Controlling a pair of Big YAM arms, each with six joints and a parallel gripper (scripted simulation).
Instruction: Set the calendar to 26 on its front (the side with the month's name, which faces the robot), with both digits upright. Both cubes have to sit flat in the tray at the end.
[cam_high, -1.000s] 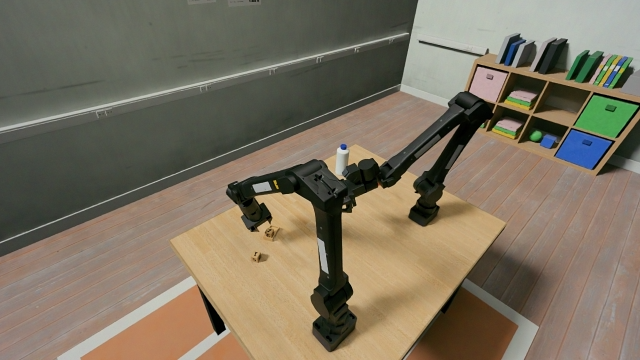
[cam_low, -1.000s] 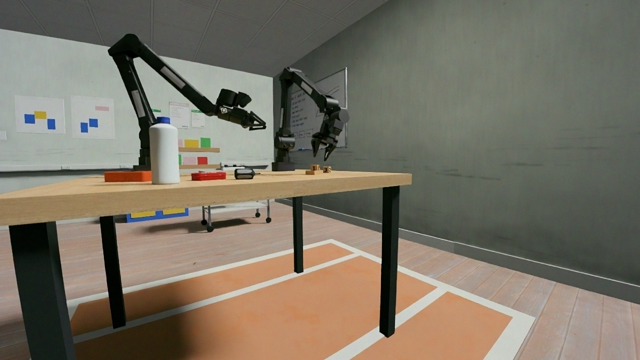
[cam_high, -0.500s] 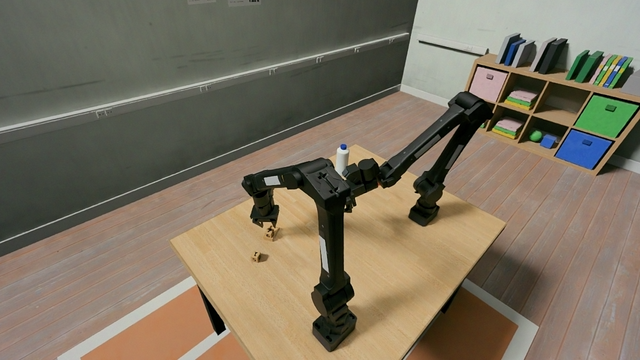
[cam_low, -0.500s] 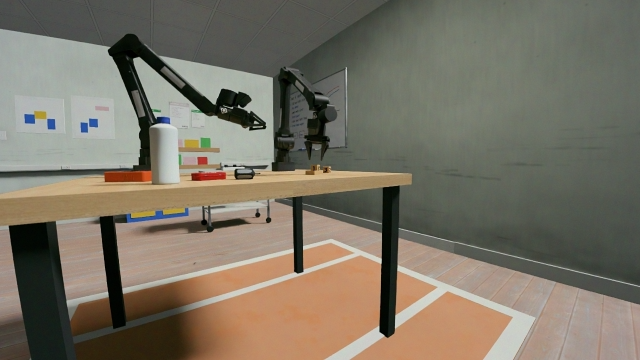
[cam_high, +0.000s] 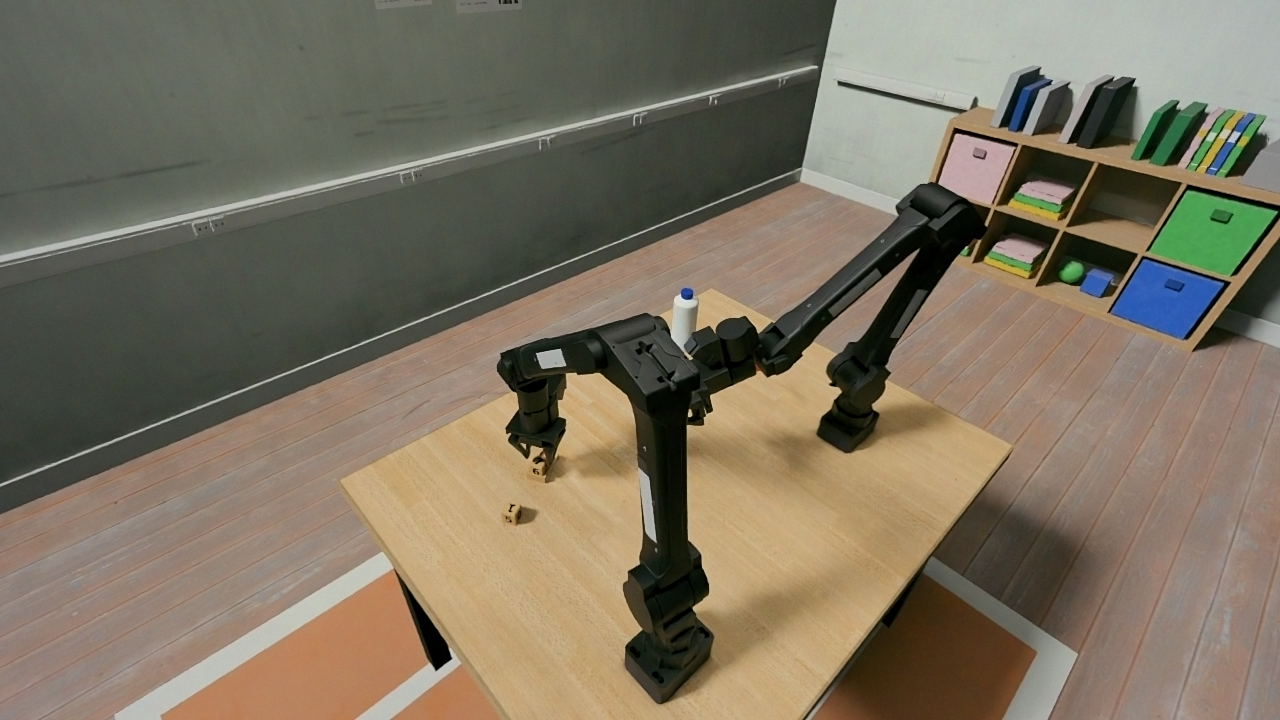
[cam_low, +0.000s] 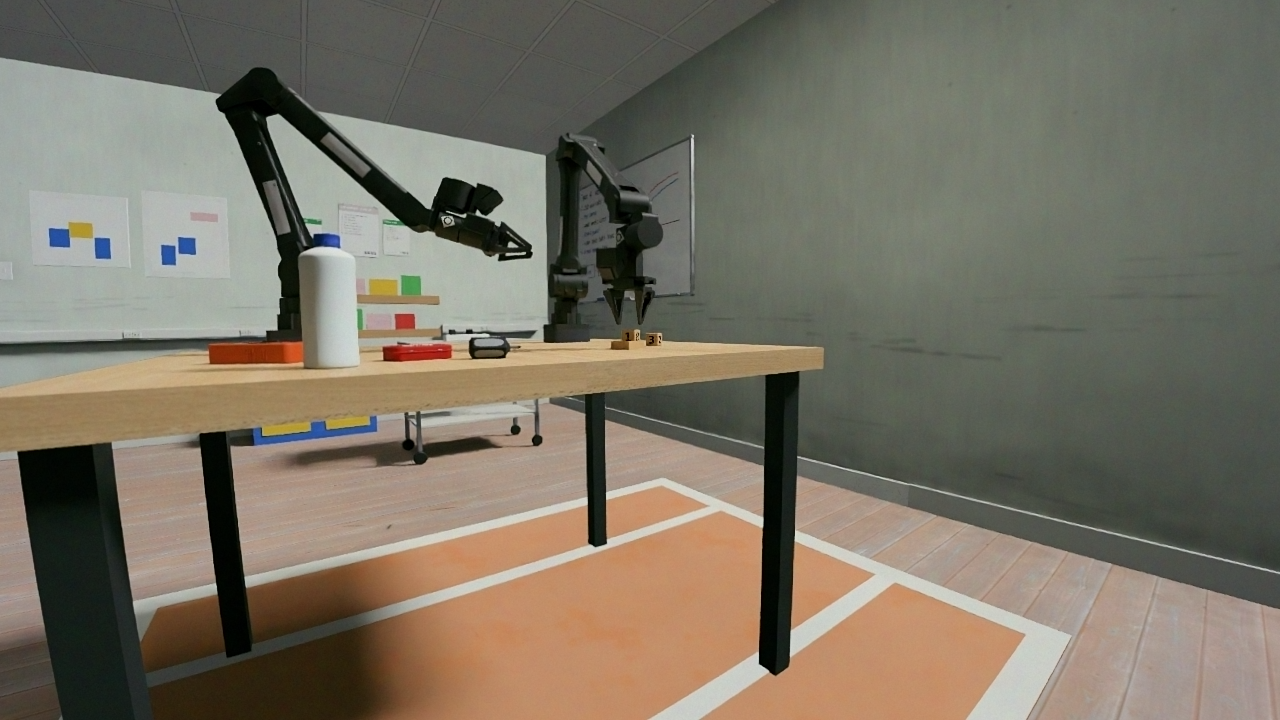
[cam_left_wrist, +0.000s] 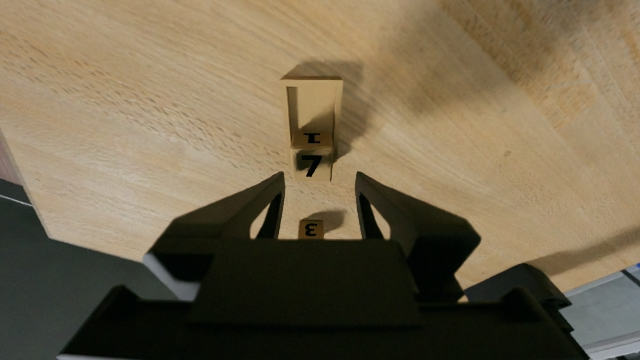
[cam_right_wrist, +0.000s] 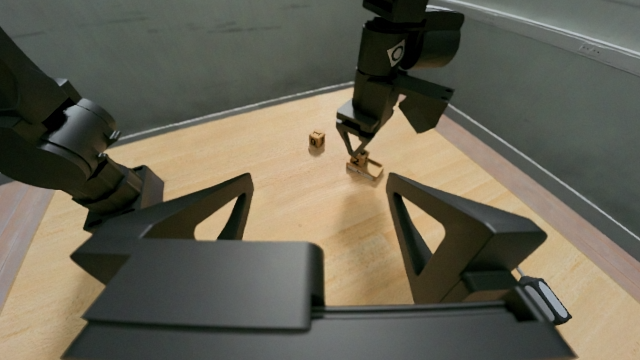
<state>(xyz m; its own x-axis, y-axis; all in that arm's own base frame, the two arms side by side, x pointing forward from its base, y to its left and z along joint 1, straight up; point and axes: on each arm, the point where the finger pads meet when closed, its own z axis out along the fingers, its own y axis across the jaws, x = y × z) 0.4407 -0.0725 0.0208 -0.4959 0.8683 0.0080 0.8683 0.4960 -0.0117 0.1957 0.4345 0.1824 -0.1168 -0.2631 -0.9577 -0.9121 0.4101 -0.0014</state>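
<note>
Now: the wooden tray 1 cm ahead of my left hand, 2 cm to the right of it and 5 cm below it. Round my left hand: black device: 6 cm ahead, 34 cm to the right, 4 cm below; then white bottle: 5 cm ahead, 57 cm to the right, 2 cm above.
</note>
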